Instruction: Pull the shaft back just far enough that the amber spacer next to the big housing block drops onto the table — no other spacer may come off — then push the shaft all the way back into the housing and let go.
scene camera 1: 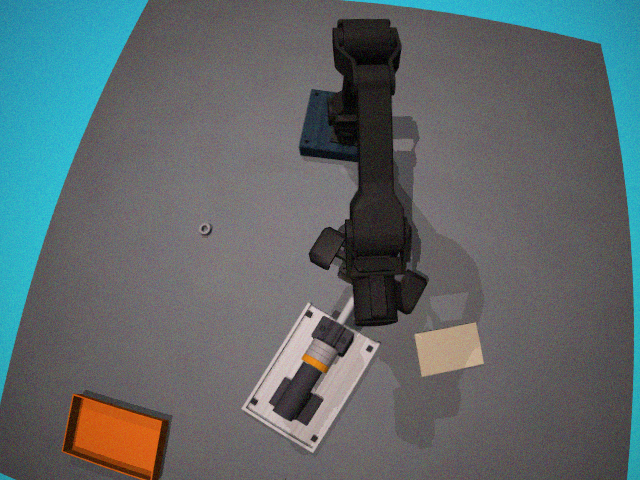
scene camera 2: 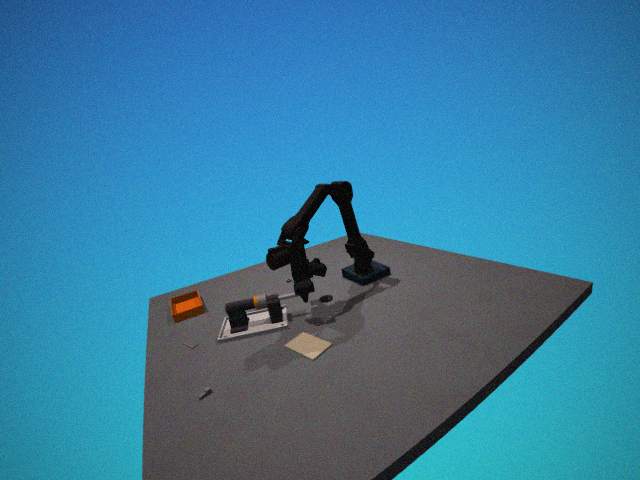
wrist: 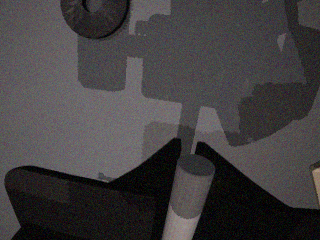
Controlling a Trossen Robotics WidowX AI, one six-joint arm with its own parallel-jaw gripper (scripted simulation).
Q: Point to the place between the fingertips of my gripper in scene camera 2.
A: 306, 301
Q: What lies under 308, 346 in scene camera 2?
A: A beige pad.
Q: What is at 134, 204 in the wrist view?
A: My gripper.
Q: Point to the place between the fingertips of my gripper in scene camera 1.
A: At 365, 283
